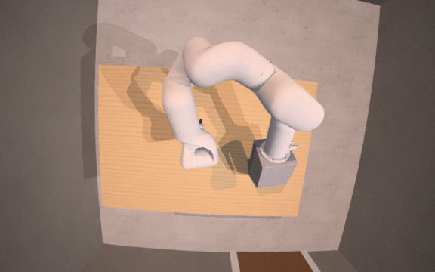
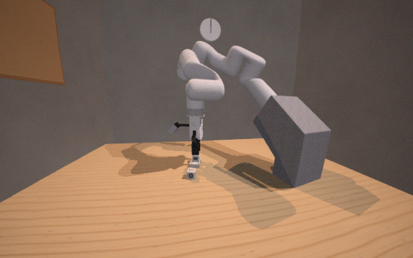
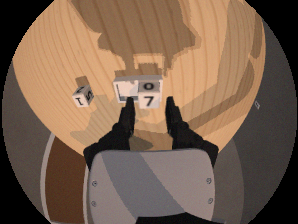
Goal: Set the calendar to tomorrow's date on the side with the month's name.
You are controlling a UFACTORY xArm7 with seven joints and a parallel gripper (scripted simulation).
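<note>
Right now the white calendar tray is 60 mm below my hand, 20 mm to the left of it and 10 mm ahead of it.
</note>
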